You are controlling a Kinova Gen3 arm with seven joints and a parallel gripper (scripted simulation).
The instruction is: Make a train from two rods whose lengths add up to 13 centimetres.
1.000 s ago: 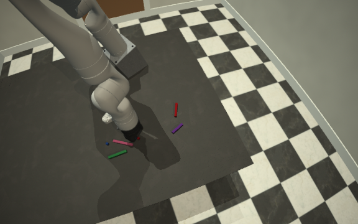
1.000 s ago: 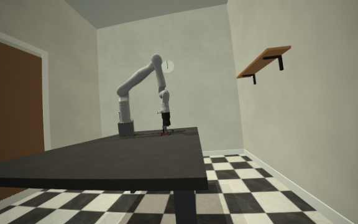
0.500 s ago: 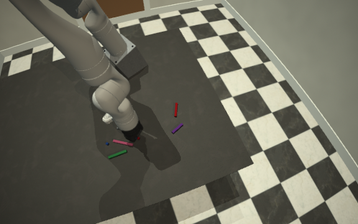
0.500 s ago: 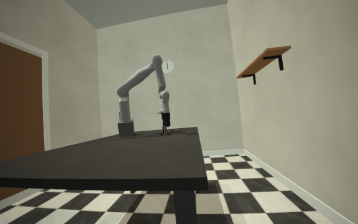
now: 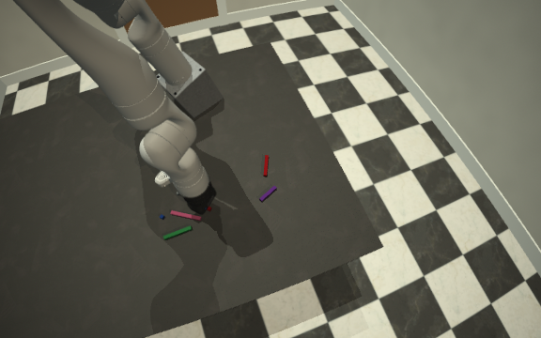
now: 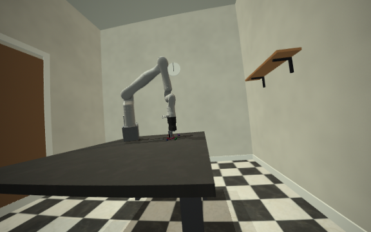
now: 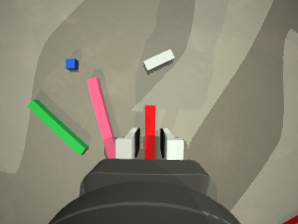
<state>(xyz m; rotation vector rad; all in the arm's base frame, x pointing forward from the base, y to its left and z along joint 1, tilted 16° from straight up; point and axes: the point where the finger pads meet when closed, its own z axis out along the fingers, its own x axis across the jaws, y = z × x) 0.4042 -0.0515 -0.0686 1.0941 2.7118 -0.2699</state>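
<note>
My gripper is now 2 cm short of the pink rod, 5 cm to the left of it and 1 cm above it. The rest, counted from my hand: green rod: 6 cm ahead, 8 cm to the right, 1 cm below; then short grey rod: 6 cm behind, 5 cm to the right, 1 cm below; then small blue rod: 12 cm to the right, 1 cm below.
</note>
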